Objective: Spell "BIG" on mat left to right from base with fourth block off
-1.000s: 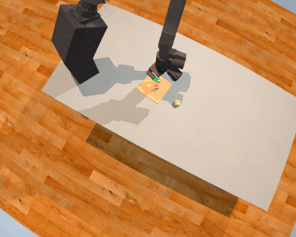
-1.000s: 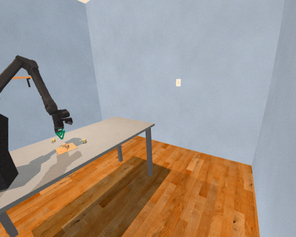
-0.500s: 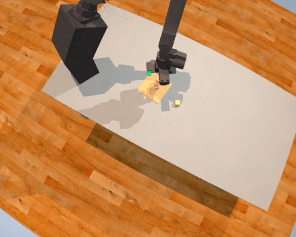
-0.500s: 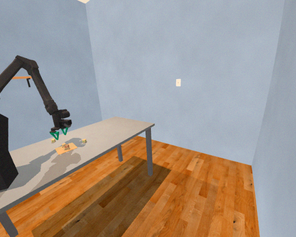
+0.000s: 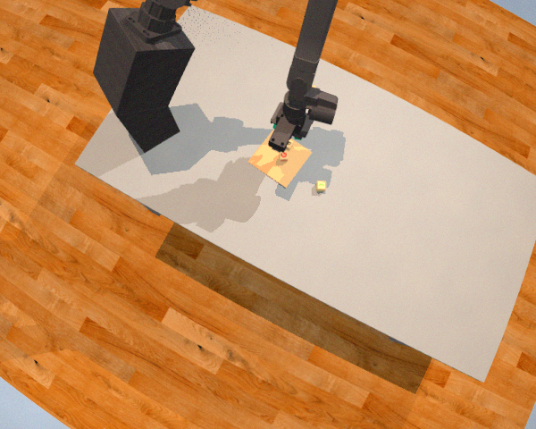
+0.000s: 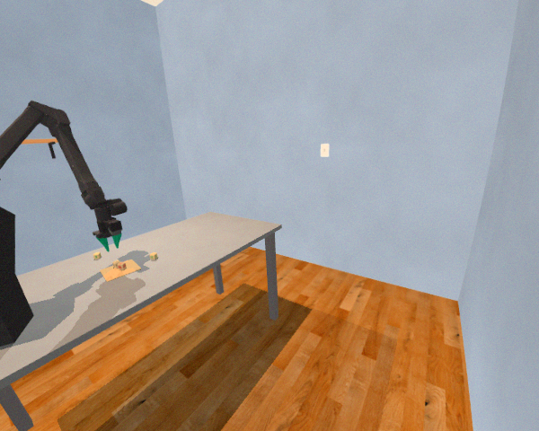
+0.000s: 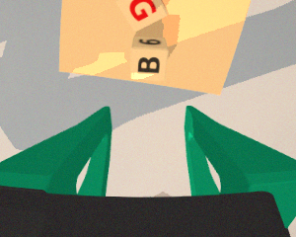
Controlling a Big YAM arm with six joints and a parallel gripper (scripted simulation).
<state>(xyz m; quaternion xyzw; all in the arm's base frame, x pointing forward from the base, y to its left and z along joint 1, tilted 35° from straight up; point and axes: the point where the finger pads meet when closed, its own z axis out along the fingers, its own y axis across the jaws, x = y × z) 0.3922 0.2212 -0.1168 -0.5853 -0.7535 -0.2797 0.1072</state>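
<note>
The mat lies 10 mm ahead of my hand, 40 mm to the right of it and 100 mm below it. Also, from my hand: block 70 mm behind, 200 mm to the left, 90 mm below.
</note>
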